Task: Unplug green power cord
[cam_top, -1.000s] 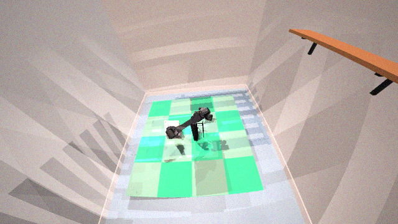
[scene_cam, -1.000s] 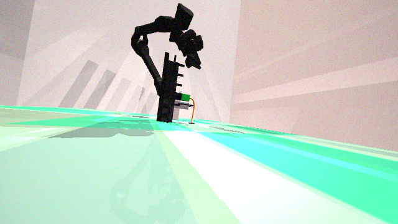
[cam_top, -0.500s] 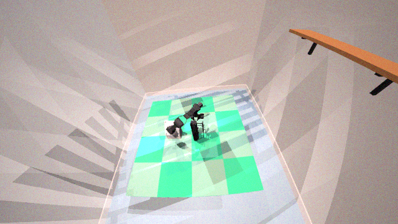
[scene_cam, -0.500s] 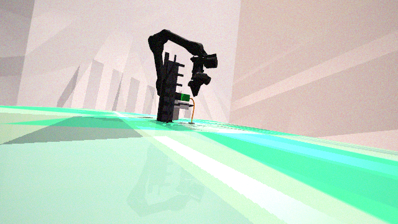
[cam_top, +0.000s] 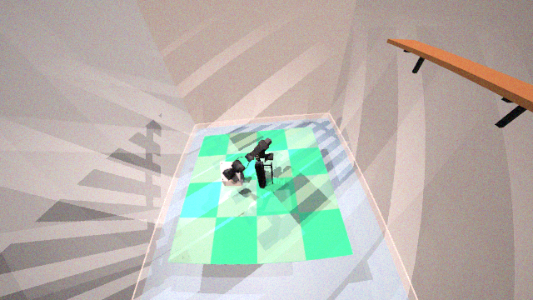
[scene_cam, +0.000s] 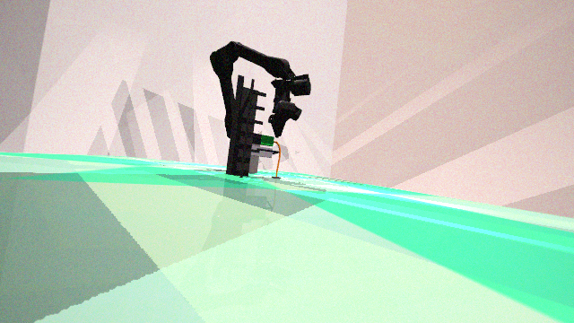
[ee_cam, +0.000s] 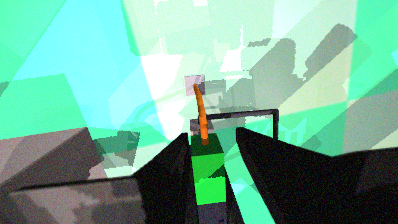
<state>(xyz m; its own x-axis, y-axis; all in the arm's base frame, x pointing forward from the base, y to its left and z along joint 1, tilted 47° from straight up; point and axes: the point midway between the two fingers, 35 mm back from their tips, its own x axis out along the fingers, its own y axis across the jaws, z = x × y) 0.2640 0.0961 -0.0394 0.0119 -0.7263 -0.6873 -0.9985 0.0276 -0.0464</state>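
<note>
The green plug is 6 cm to the right of my gripper tip and 1 cm below it.
</note>
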